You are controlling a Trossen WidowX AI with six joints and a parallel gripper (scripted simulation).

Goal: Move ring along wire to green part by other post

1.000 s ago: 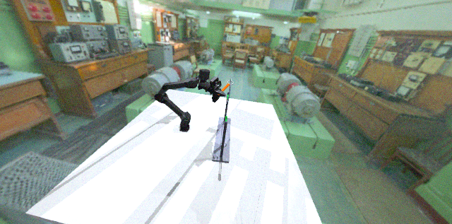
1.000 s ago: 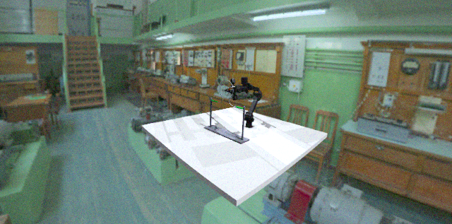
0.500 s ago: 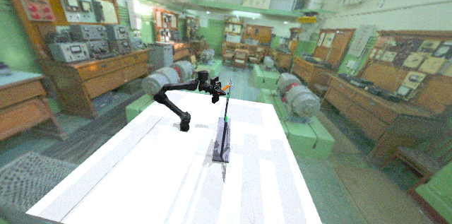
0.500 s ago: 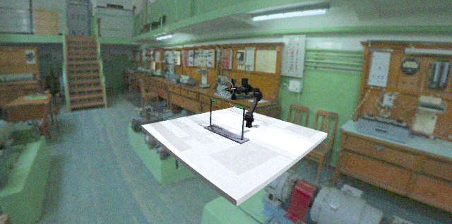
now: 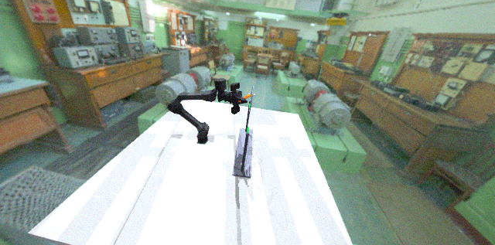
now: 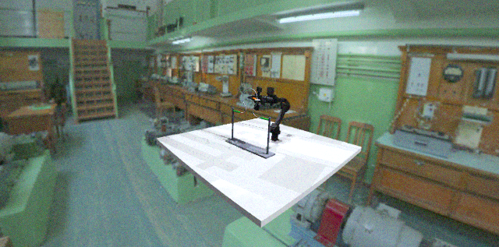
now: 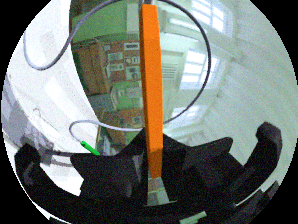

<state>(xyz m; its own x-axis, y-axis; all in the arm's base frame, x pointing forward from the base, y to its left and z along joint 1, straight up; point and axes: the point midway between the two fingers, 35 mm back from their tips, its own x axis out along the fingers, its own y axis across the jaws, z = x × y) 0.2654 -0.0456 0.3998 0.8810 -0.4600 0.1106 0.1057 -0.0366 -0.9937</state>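
My gripper tip is now 9 cm to the right of the ring with orange handle.
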